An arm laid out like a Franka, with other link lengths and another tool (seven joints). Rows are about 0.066 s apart.
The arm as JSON. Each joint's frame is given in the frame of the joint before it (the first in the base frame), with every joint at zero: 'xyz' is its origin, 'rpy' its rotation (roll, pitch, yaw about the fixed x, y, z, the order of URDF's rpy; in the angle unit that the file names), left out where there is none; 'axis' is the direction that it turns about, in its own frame. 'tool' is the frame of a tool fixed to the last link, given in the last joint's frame.
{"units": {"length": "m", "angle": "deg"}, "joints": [
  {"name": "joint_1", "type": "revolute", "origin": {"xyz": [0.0, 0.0, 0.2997]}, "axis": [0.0, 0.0, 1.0]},
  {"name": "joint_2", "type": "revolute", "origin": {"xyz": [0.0, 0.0, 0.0]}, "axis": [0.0, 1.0, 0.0]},
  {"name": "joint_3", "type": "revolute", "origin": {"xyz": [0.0, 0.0, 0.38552]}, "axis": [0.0, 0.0, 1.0]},
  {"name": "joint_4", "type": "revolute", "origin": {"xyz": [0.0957, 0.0, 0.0]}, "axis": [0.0, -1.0, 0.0]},
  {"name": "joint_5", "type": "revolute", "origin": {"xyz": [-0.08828, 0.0, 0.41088]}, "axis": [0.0, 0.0, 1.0]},
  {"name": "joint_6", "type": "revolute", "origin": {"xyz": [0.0, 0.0, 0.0]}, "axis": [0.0, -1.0, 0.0]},
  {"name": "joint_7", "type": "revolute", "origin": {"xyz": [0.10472, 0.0, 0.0]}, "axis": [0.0, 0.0, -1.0]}
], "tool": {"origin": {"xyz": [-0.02, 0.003, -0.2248], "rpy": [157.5, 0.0, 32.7]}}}
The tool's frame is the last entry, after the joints.
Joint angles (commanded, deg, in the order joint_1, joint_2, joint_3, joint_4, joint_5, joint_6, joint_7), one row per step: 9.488 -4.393 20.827 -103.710 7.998 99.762 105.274; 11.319 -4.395 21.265 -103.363 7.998 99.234 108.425; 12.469 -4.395 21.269 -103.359 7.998 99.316 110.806; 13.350 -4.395 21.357 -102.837 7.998 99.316 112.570; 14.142 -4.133 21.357 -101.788 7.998 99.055 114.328; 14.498 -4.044 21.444 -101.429 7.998 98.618 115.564; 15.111 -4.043 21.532 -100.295 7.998 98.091 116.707; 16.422 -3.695 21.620 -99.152 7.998 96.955 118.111; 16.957 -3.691 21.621 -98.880 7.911 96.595 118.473; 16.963 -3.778 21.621 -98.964 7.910 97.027 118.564; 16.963 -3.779 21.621 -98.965 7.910 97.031 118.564; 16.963 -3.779 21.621 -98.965 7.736 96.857 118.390
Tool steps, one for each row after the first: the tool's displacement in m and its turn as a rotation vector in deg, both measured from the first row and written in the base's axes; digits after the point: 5 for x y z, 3 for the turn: -0.01393 0.01925 0.00201 -0.288 0.450 -0.797; -0.02030 0.02907 0.00216 -0.379 0.601 -2.018; -0.02472 0.03821 0.00698 -0.182 0.340 -2.788; -0.02679 0.04663 0.01377 0.133 0.136 -3.685; -0.02967 0.05021 0.01534 -0.002 0.408 -4.413; -0.03320 0.05716 0.02487 0.321 0.052 -4.758; -0.04259 0.06860 0.02985 0.155 0.526 -4.597; -0.04673 0.07232 0.03155 0.014 0.579 -4.365; -0.04586 0.07304 0.03250 0.258 0.240 -4.499; -0.04585 0.07305 0.03251 0.260 0.237 -4.500; -0.04609 0.07217 0.03203 0.026 0.239 -4.291
